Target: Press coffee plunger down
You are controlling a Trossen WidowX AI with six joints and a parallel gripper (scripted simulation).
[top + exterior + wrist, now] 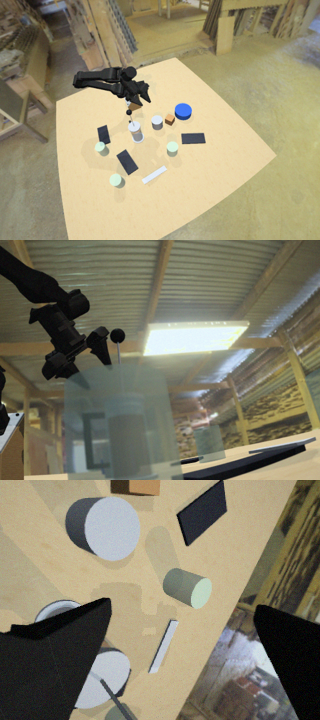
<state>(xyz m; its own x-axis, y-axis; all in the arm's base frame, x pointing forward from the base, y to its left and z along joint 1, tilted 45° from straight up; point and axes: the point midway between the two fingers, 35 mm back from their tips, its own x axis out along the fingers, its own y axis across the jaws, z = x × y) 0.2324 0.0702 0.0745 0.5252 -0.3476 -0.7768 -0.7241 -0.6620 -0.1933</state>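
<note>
Now: gripper tip 11 cm to the left of the coffee press, 9 cm above it and 2 cm short of it. The rest, counted from my gripper tip: orange cube 20 cm below, 13 cm to the left, 5 cm ahead; blue disc 25 cm to the left, 20 cm below, 4 cm ahead; grey cylinder 19 cm below, 4 cm to the left, 3 cm ahead.
</note>
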